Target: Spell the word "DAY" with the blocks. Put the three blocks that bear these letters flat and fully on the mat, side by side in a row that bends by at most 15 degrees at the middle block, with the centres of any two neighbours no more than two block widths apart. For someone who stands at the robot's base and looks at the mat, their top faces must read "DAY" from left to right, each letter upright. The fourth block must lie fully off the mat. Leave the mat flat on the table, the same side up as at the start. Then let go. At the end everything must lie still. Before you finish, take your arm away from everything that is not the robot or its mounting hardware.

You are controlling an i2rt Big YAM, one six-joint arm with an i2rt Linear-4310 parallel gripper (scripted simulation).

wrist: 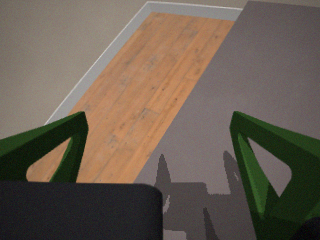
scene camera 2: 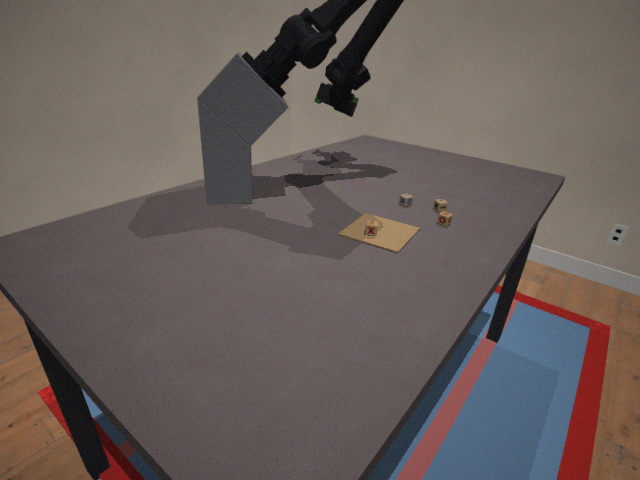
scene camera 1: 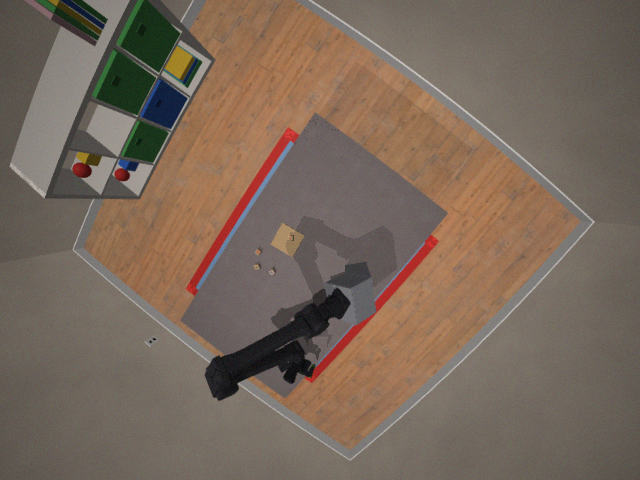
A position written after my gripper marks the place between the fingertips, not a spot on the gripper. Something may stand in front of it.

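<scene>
Tan mat (scene camera 2: 391, 235), out of frame in the wrist view. My gripper (wrist: 159, 119), visible.
</scene>
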